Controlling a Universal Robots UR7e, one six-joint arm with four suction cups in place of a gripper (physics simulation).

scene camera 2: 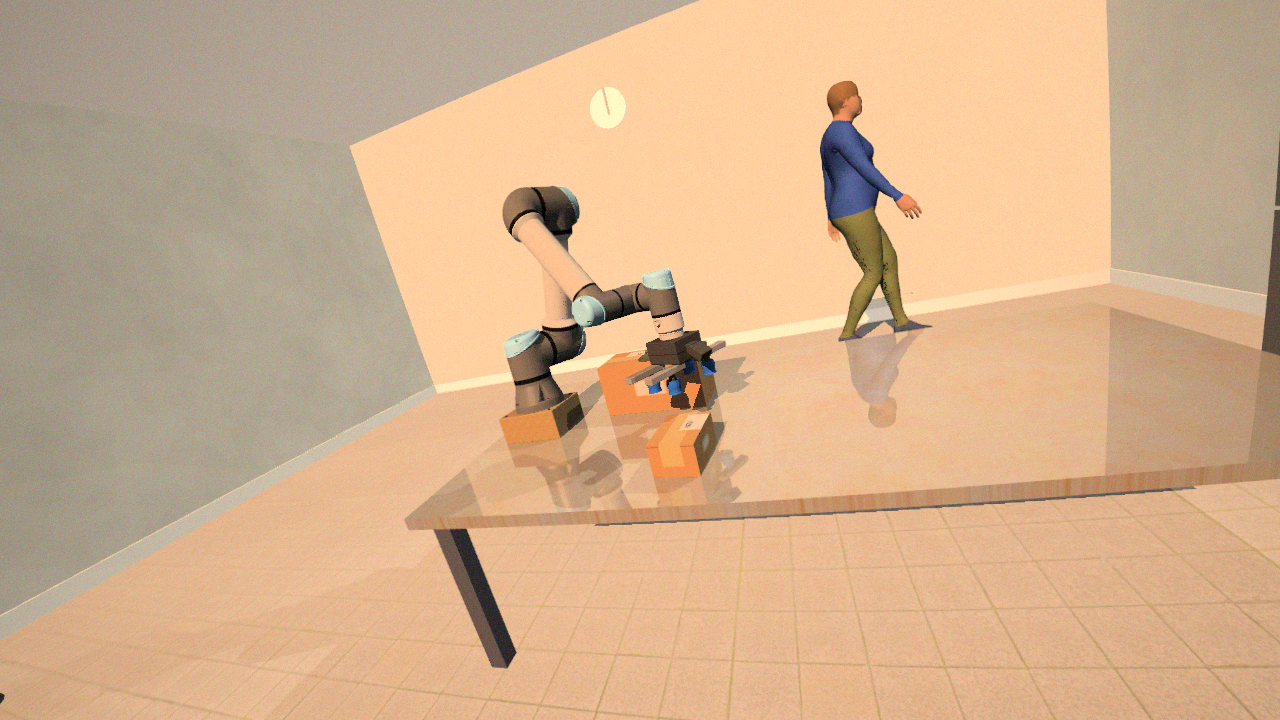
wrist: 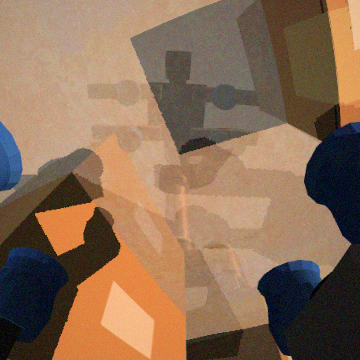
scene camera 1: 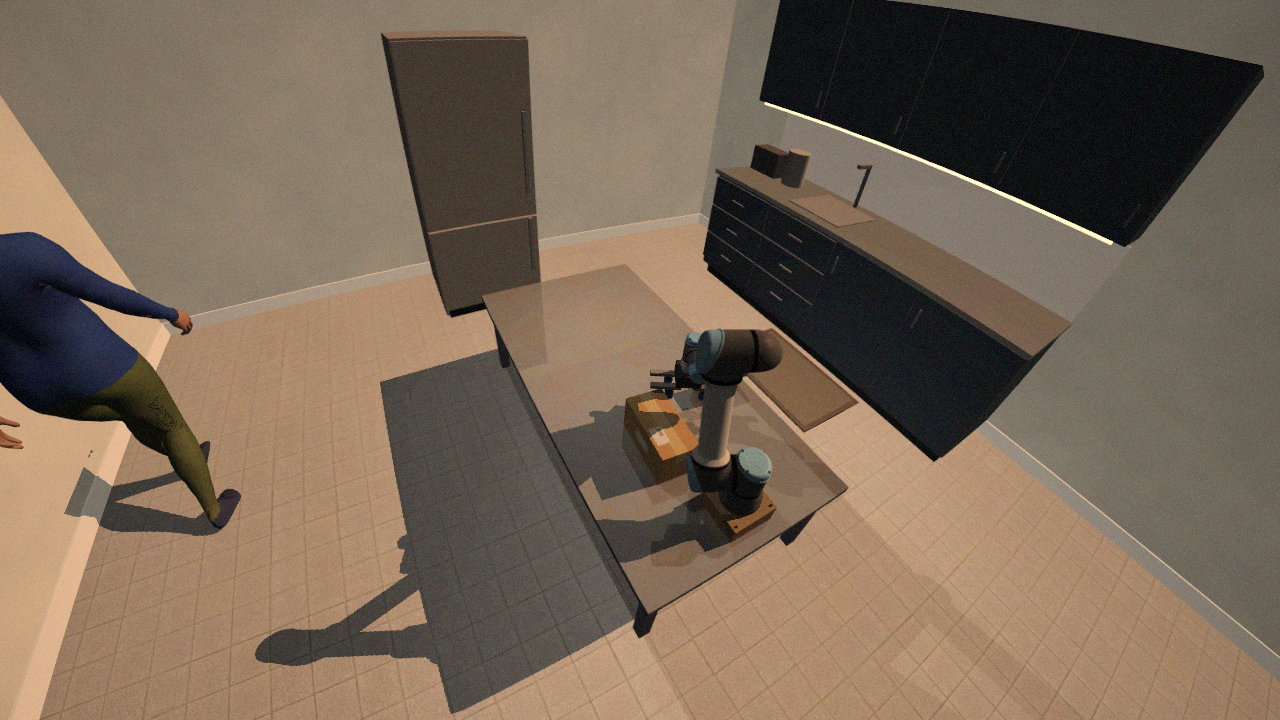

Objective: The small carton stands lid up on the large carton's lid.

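The small carton stands on the table with its tape and label upward; in the scene camera 1 view it is hidden behind the arm. The large carton stands apart from it on the table, pale tape and a white label on its lid. No carton is on that lid; part of it lies in the arm's shadow. My gripper, four blue suction cups facing down, is open and empty. It hangs in the air near the large carton's far end, higher than the small carton.
The arm's base block stands on the table near one end, close to the large carton. A person in blue is on the floor away from the table. A fridge and kitchen counter stand beyond it.
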